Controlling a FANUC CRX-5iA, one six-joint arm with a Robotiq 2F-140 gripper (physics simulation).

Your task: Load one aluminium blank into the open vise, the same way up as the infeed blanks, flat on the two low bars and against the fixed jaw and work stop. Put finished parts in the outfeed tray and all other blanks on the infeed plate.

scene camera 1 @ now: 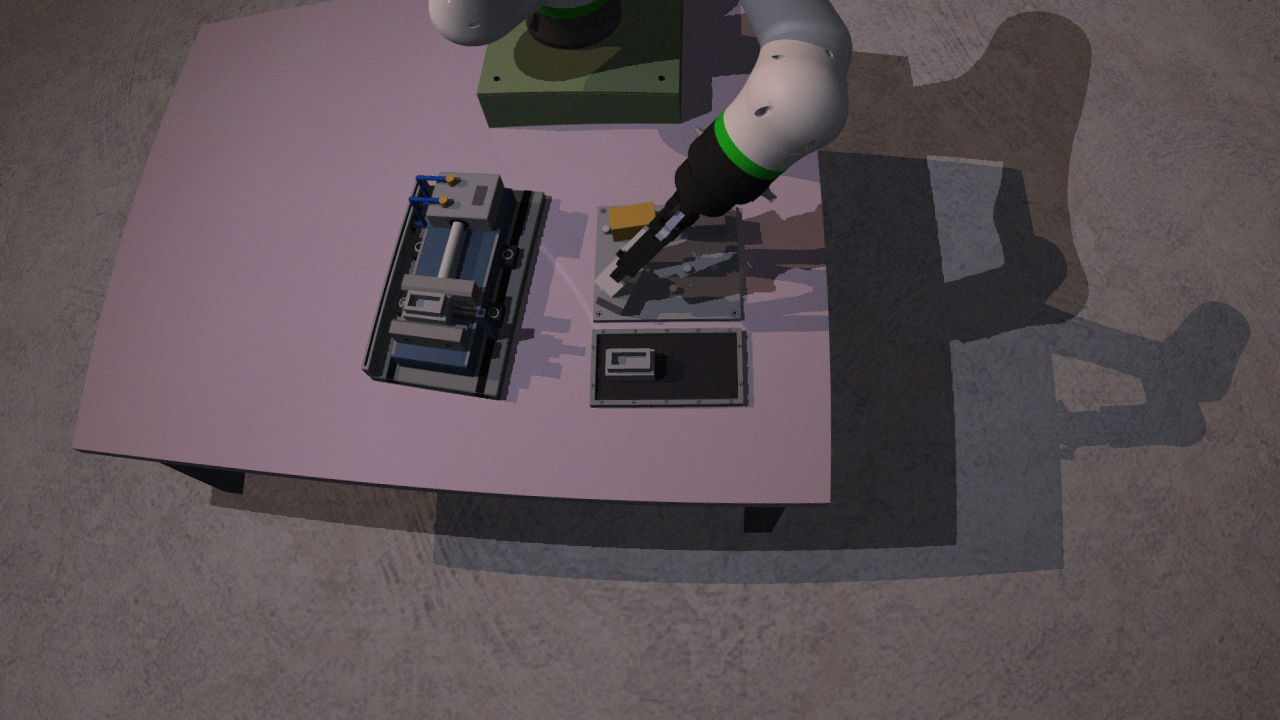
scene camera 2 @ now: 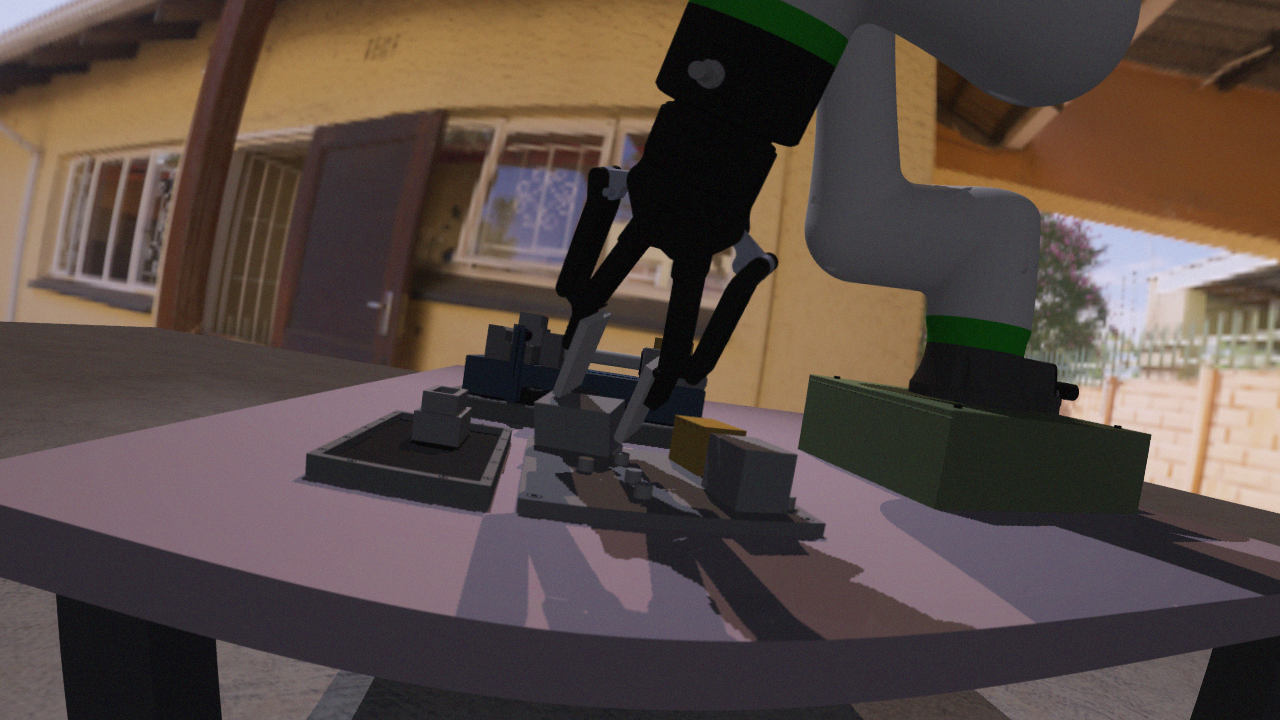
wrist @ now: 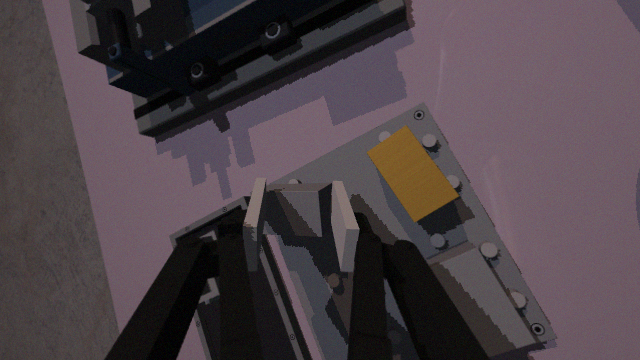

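Where they show: gripper, between the fingertips: (scene camera 1: 615, 274) (scene camera 2: 596, 410) (wrist: 299, 196); arm's base, origin of its link: (scene camera 1: 573, 15) (scene camera 2: 967, 400).
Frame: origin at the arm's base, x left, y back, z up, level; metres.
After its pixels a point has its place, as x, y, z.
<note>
A grey blank (scene camera 1: 611, 284) (scene camera 2: 577, 428) @[0.160, -0.426, -0.063] (wrist: 302, 212) @[0.148, -0.413, -0.044] is over the vise-side corner of the infeed plate (scene camera 1: 698, 309) @[0.244, -0.436, -0.083] (scene camera 2: 626, 513) @[0.292, -0.387, -0.084] (wrist: 345, 170) @[0.121, -0.379, -0.083]. My gripper (scene camera 1: 617, 271) @[0.134, -0.415, -0.051] (scene camera 2: 595, 413) @[0.134, -0.415, -0.051] (wrist: 299, 196) @[0.134, -0.415, -0.051] is tilted and shut on this blank, with a pad on each side. Whether its underside touches the plate is unclear. Another grey blank (scene camera 2: 751, 474) @[0.265, -0.320, -0.061] (wrist: 477, 300) @[0.232, -0.315, -0.047] stands at the plate's far end. The vise (scene camera 1: 478, 214) @[-0.049, -0.374, 0.005] (wrist: 165, 75) @[-0.007, -0.505, -0.034] has a pocketed part (scene camera 1: 420, 316) @[-0.089, -0.526, 0.010] between its jaws. A finished pocketed part (scene camera 1: 630, 374) @[0.174, -0.541, -0.064] (scene camera 2: 440, 428) @[0.200, -0.518, -0.074] stands in the outfeed tray (scene camera 1: 666, 332) @[0.208, -0.474, -0.079] (scene camera 2: 393, 485) @[0.309, -0.505, -0.087] (wrist: 276, 292).
A yellow block (scene camera 1: 631, 218) @[0.142, -0.333, -0.047] (scene camera 2: 696, 443) @[0.166, -0.339, -0.061] (wrist: 413, 175) @[0.145, -0.327, -0.047] stands on the infeed plate near the held blank. Small round pins rise from the plate. The green robot base (scene camera 1: 581, 109) @[0.038, -0.154, -0.051] (scene camera 2: 877, 456) @[0.078, -0.149, -0.066] stands behind the plate. Blue stop arms (scene camera 1: 431, 200) @[-0.117, -0.365, 0.018] stick out beside the vise.
</note>
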